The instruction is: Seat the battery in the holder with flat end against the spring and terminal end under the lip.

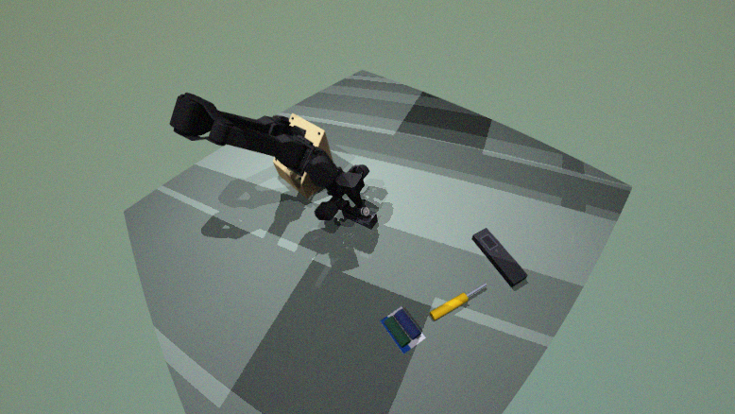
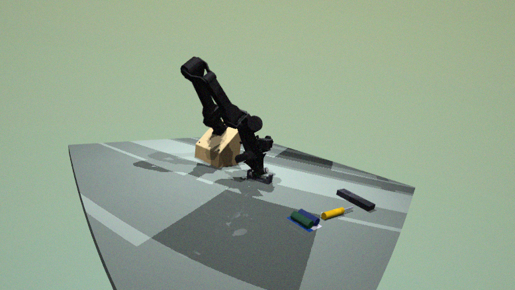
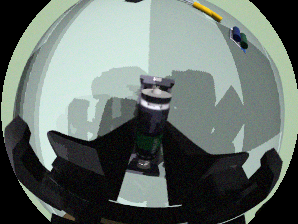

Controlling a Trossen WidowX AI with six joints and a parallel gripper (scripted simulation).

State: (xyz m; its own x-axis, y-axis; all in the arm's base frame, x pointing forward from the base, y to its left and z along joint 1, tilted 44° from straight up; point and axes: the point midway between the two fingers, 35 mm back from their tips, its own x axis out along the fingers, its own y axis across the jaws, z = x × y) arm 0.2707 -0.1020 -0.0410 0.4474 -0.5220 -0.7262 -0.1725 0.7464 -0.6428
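The battery lies 1 cm above my gripper tip. Round my gripper tip: yellow-handled screwdriver 35 cm ahead, 3 cm to the right, 2 cm below; black remote 36 cm ahead, 12 cm to the left, 1 cm below.
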